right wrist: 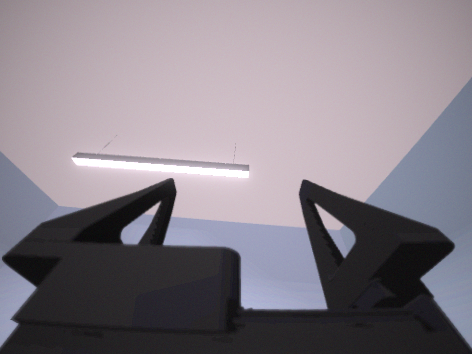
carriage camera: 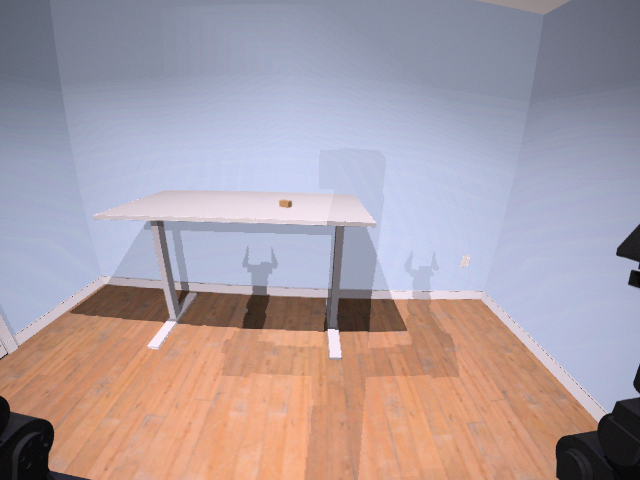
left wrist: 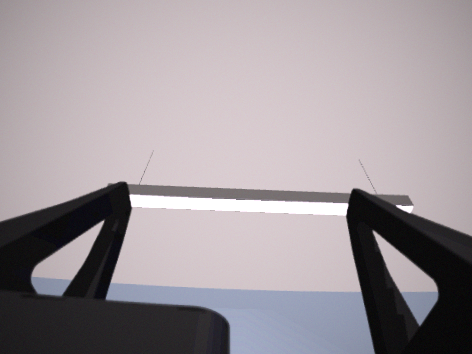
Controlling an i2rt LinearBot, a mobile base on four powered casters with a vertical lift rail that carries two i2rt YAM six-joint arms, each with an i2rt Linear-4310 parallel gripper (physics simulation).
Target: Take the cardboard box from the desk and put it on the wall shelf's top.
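Frame: origin at the left arm's base, x ahead, y left, z up, level; centimetres.
Seen in the pictures: left gripper, fingertip midpoint: (left wrist: 238, 197); right gripper, fingertip midpoint: (right wrist: 237, 185).
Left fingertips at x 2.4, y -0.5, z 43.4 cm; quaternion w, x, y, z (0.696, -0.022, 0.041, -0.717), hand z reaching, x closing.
A point is followed by its place in that frame.
The small brown cardboard box (carriage camera: 285, 203) {z 8.2, x 138.8, y -15.6 cm} sits on the white top of the desk (carriage camera: 222, 207) {z 5.7, x 134.4, y 20.7 cm}, right of its middle, in the carriage view. The desk stands ahead near the back wall, some distance off. My left gripper (left wrist: 238, 197) {z 43.4, x 2.4, y -0.5 cm} is open and empty and points up at the ceiling. My right gripper (right wrist: 237, 185) {z 43.1, x 4.9, y -66.8 cm} is open and empty and also points upward. Both are well away from the box. The wall shelf does not show in these views.
The desk stands on two grey legs (carriage camera: 164, 268) {z -42.7, x 146.5, y 73.1 cm} (carriage camera: 336, 273) {z -41.1, x 148.5, y -49.0 cm} with white feet reaching forward over the wooden floor (carriage camera: 258, 423) {z -89.3, x 70.7, y -8.3 cm}. A wall outlet (carriage camera: 465, 260) {z -48.3, x 193.6, y -170.4 cm} is right of the desk. A ceiling lamp (left wrist: 240, 205) {z 118.4, x 74.3, y -3.5 cm} (right wrist: 160, 166) {z 118.5, x 73.1, y -13.2 cm} hangs overhead. Side walls rise left and right.
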